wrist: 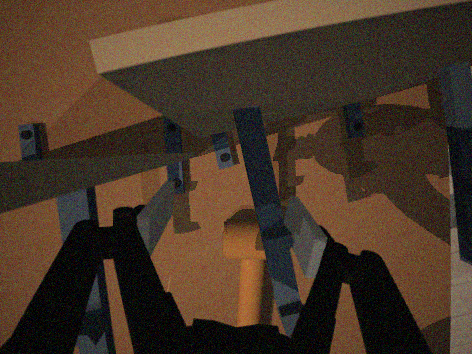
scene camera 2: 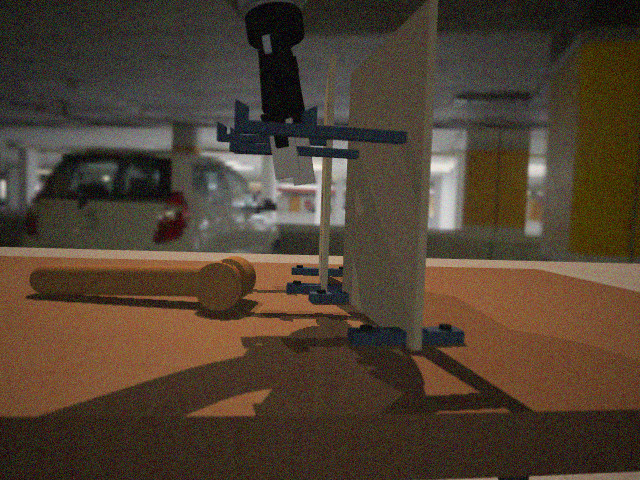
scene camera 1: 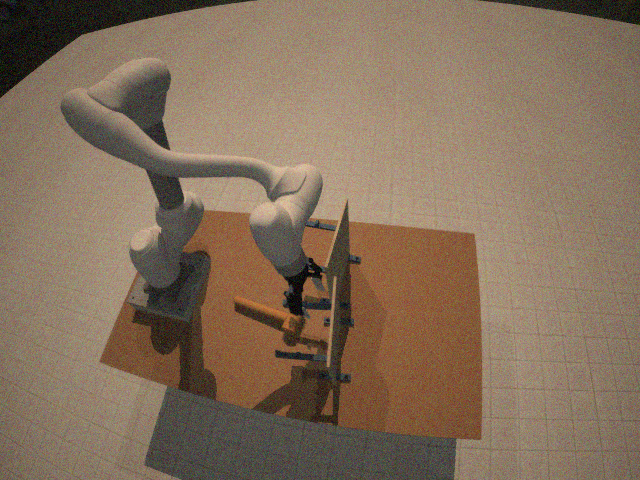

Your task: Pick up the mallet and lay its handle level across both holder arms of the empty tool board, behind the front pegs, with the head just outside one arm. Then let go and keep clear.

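Frame: origin at the arm's base, x ahead, y left, z up, level; millimetres.
Seen in the pictures: gripper, fingertip midpoint: (wrist: 230,204) (scene camera 2: 297,181) (scene camera 1: 313,302); arm's base, link origin: (scene camera 1: 168,278).
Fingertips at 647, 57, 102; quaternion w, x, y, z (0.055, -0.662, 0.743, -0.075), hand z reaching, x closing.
Offsets run from my fingertips to a thing's top centre, as dx, dy, dz. "*": to the spot under its first point. Level surfaces: height alone.
The orange-brown mallet {-196, -38, -102} (scene camera 1: 258,312) (scene camera 2: 124,280) (wrist: 252,295) lies on the table, its head pointing towards the boards. My gripper (scene camera 1: 311,298) (scene camera 2: 293,170) (wrist: 230,204) is partly open and holds nothing, with its fingertips high above the table. One finger stands on each side of a blue holder arm (wrist: 257,170) of the nearer upright board (scene camera 1: 336,315) (scene camera 2: 387,180) (wrist: 280,75). The arm passes closer to the right finger in the wrist view. That board's other holder arm (scene camera 1: 297,355) (scene camera 2: 356,134) (wrist: 457,100) has upright pegs. No tool lies on these arms.
A second upright board (scene camera 1: 340,248) (scene camera 2: 326,206) (wrist: 100,172) stands farther back, with blue arms, one of them {* +12, +94, +70} (wrist: 75,210) beside the left finger in the wrist view. Blue feet (scene camera 1: 338,378) (scene camera 2: 376,336) (wrist: 224,152) brace the boards on the orange table {dz -159} (scene camera 1: 429,310) (scene camera 2: 542,294).
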